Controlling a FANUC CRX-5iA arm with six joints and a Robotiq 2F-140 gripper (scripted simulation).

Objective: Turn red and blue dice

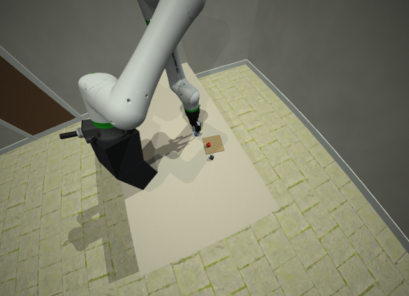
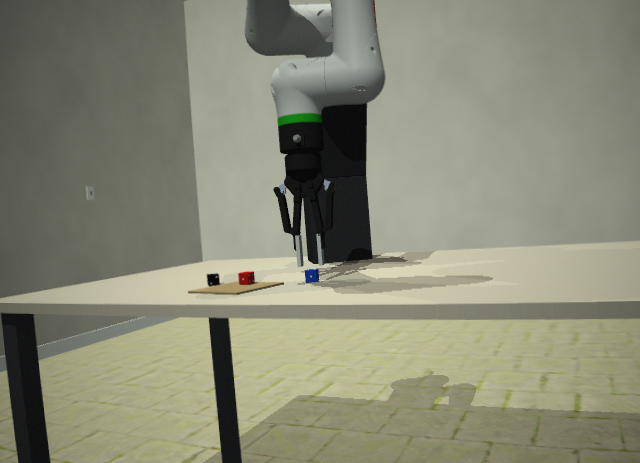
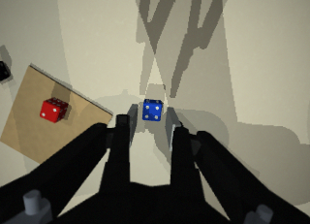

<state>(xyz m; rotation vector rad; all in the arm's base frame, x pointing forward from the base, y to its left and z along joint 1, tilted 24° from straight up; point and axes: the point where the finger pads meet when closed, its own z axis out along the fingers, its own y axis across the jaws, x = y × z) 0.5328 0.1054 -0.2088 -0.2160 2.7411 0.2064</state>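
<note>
Right now the blue die is 50 mm below my hand. From my hand the other things lie so: red die: 130 mm to the right, 50 mm below, 40 mm ahead; black die: 230 mm to the right, 50 mm below, 10 mm ahead; brown mat: 140 mm to the right, 70 mm ahead, 60 mm below.
</note>
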